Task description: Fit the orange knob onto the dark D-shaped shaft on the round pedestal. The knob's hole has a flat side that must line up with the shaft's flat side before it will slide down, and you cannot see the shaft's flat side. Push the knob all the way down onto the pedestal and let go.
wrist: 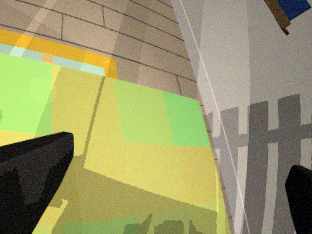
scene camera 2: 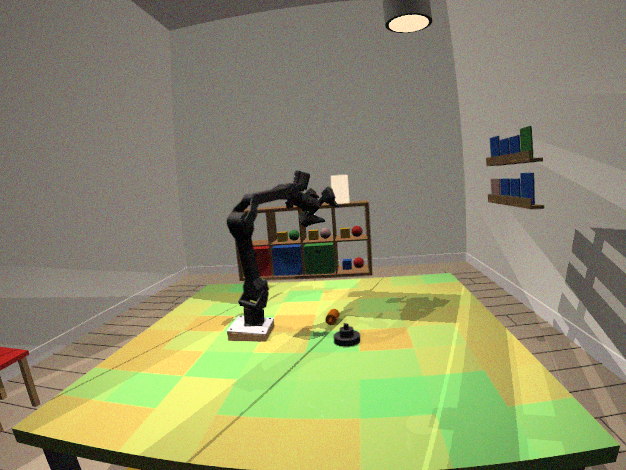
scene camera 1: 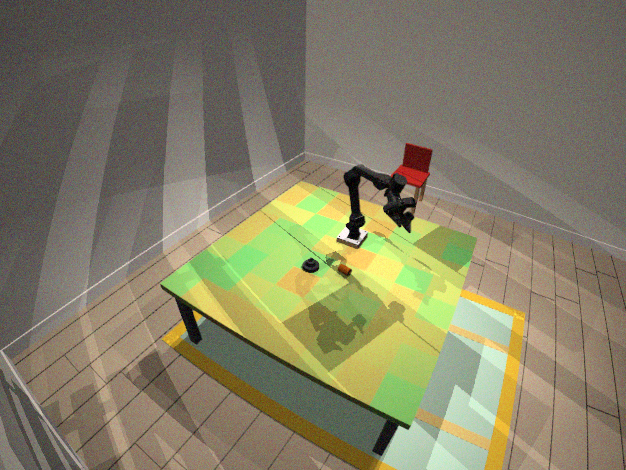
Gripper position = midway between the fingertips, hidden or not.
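My gripper (scene camera 2: 332, 213) holds nothing, and it is open. I can see the gripper again at (wrist: 185, 162), and it is visible at (scene camera 1: 405, 230) too.
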